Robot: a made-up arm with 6 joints. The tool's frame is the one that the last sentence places. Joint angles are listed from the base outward.
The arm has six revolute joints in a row. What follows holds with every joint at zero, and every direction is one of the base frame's.
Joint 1 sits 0.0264 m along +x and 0.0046 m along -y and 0.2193 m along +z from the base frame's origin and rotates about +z.
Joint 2 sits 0.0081 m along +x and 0.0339 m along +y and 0.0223 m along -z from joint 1 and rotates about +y.
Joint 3 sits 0.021 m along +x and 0.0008 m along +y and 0.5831 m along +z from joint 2 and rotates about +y.
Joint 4 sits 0.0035 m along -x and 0.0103 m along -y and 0.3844 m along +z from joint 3 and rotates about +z.
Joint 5 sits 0.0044 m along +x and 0.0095 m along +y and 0.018 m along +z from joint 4 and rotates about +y.
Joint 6 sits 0.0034 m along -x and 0.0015 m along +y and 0.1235 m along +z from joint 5 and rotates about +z.
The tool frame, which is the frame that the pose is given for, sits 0.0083 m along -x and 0.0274 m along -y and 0.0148 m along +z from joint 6; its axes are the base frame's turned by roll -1.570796, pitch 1.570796 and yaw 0 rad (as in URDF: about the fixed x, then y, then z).
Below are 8 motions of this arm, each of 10 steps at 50 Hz.
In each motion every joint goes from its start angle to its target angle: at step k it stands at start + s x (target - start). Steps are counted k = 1, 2, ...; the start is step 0. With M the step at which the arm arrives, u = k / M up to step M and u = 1 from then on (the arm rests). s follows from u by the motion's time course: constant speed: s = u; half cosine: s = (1 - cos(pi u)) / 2; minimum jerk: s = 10 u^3 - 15 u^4 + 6 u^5.
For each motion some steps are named. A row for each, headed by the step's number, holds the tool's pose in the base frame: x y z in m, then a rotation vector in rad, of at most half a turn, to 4 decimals.
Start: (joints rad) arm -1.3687 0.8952 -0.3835 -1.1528 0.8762 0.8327
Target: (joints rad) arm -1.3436 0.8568 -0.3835 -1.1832 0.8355 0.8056
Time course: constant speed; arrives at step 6
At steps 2, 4, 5, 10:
2: 0.0927 -0.7367 0.9617 0.9519 0.8875 0.4957
4: 0.0973 -0.7256 0.9732 0.9424 0.9072 0.4812
5: 0.0995 -0.7200 0.9789 0.9377 0.9168 0.4739
10: 0.1017 -0.7143 0.9845 0.9329 0.9263 0.4665

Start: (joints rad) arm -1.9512 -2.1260 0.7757 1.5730 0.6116 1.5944
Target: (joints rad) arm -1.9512 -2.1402 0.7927 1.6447 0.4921 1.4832
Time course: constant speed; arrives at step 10
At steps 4, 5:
4: 0.5090 0.8718 0.0075 0.7407 -1.7263 -2.0671
5: 0.5080 0.8730 0.0068 0.7498 -1.7256 -2.0528

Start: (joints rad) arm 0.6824 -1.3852 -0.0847 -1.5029 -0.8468 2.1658
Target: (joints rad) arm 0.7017 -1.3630 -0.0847 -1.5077 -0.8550 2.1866
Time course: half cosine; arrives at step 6
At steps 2, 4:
2: -0.8685 -0.5978 0.3932 -2.2872 0.1932 -0.0589
4: -0.8609 -0.6043 0.4056 -2.3041 0.1928 -0.0449

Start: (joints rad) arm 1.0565 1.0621 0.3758 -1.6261 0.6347 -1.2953
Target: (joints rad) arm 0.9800 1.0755 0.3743 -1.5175 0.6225 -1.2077
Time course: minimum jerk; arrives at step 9
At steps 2, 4, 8, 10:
2: 0.5833 0.8942 0.5273 -0.3603 2.2724 -1.5879
4: 0.6053 0.8822 0.5218 -0.3732 2.3385 -1.5533
8: 0.6453 0.8586 0.5116 -0.3921 2.4608 -1.4809
10: 0.6461 0.8581 0.5115 -0.3924 2.4632 -1.4794

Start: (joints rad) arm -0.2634 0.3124 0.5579 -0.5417 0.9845 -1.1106
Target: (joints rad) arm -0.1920 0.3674 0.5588 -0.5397 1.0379 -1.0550
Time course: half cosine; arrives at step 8
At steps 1, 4, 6, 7, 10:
1: 0.6499 -0.1948 1.0028 -1.0456 -2.7820 -0.1682
4: 0.6744 -0.1803 0.9830 -1.0056 -2.7516 -0.2035
6: 0.6926 -0.1682 0.9675 -0.9766 -2.7270 -0.2281
7: 0.6980 -0.1643 0.9626 -0.9680 -2.7193 -0.2353
10: 0.6999 -0.1629 0.9609 -0.9650 -2.7165 -0.2377

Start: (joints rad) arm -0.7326 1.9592 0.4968 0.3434 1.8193 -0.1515
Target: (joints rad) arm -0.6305 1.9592 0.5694 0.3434 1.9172 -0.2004
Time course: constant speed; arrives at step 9
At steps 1, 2, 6, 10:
1: 0.5711 -0.4059 -0.4259 -1.2539 0.3355 -1.1588
2: 0.5728 -0.3972 -0.4258 -1.2446 0.3397 -1.1362
6: 0.5783 -0.3628 -0.4249 -1.2081 0.3577 -1.0461
10: 0.5813 -0.3375 -0.4238 -1.1813 0.3725 -0.9791

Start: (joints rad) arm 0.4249 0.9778 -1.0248 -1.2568 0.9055 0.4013
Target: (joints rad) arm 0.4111 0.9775 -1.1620 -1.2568 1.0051 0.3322
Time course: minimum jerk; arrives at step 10
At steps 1, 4, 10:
1: 0.5136 0.1186 0.9936 -0.1142 1.3811 1.5815
4: 0.4969 0.1065 0.9900 -0.0896 1.3512 1.5872
10: 0.4604 0.0809 0.9790 -0.0383 1.2861 1.6034

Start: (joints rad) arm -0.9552 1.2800 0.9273 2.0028 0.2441 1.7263
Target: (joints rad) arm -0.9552 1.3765 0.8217 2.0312 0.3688 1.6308
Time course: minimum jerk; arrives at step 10
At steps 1, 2, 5, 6, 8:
1: 0.6795 -0.7931 0.0572 -0.5260 -2.2344 0.7540
2: 0.6805 -0.7932 0.0551 -0.5224 -2.2386 0.7603
5: 0.6887 -0.7942 0.0367 -0.4908 -2.2756 0.8181
6: 0.6919 -0.7943 0.0291 -0.4785 -2.2905 0.8427
8: 0.6960 -0.7942 0.0183 -0.4615 -2.3112 0.8784

